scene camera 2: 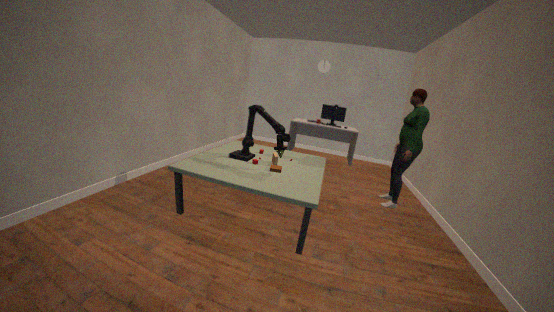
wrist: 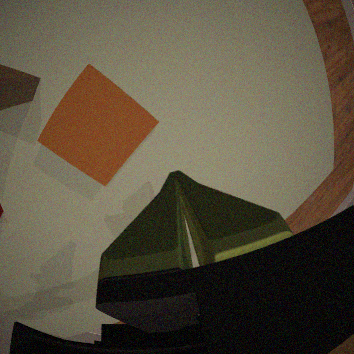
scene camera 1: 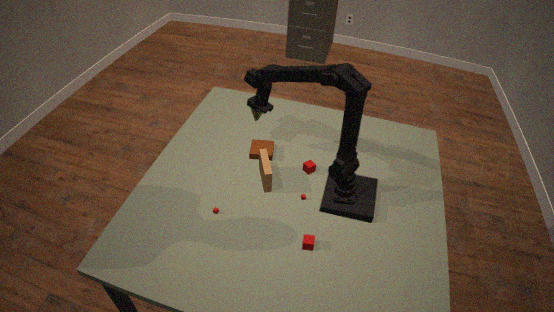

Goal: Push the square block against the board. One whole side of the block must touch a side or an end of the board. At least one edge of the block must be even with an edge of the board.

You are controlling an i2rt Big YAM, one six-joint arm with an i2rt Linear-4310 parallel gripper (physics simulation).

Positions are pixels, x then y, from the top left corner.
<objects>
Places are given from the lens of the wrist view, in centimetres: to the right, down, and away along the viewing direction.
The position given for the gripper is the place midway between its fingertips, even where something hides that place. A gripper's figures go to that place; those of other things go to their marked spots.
gripper (wrist: pixel 176 179): 0, 0, 11
square block (wrist: pixel 95 127): -9, -6, 19
</objects>
